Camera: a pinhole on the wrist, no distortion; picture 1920 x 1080 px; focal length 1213.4 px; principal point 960.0 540.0 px. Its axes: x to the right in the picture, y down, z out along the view. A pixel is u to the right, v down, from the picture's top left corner.
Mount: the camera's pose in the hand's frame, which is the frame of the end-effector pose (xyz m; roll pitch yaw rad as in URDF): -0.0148 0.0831 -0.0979 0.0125 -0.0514 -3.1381
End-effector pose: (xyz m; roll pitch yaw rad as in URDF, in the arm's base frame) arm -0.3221 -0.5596 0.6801 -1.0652 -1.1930 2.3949
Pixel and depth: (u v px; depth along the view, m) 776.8 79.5 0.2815
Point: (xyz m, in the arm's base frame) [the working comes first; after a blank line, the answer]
In the camera's frame: -0.0425 -0.1068 0.2815

-0.5601 -0.6814 0.6884
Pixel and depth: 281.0 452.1 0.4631
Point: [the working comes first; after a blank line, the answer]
In the camera's frame: -0.2591 -0.0335 0.4631

-0.6014 -0.8008 0.9517
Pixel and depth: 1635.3 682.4 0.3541
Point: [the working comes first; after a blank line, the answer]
In the camera's frame: 0.1971 0.0416 0.3541

-0.3820 -0.8516 0.5334
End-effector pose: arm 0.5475 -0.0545 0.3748 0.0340 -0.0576 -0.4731
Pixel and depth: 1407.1 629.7 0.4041
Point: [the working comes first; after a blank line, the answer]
In the camera's frame: 0.1489 0.0299 0.4041

0.4261 0.0606 0.6815
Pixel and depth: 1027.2 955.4 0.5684
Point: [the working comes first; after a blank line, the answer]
In the camera's frame: 0.0315 0.1946 0.5684

0.4541 -0.1420 0.8430
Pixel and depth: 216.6 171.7 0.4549
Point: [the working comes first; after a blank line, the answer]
In the camera's frame: -0.2787 -0.1381 0.4549

0.8826 0.0168 0.7386
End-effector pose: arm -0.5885 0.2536 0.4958 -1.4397 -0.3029 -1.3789
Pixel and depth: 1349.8 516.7 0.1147
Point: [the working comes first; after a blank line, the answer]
In the camera's frame: 0.0368 -0.0022 0.1147

-0.5629 0.2777 0.4025
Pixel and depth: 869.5 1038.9 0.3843
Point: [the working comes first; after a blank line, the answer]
In the camera's frame: -0.0287 0.1580 0.3843

-0.3186 0.3052 0.6079
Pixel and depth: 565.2 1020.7 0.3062
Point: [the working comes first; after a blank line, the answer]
In the camera's frame: -0.0996 0.1213 0.3062

-0.3791 0.2145 0.5835
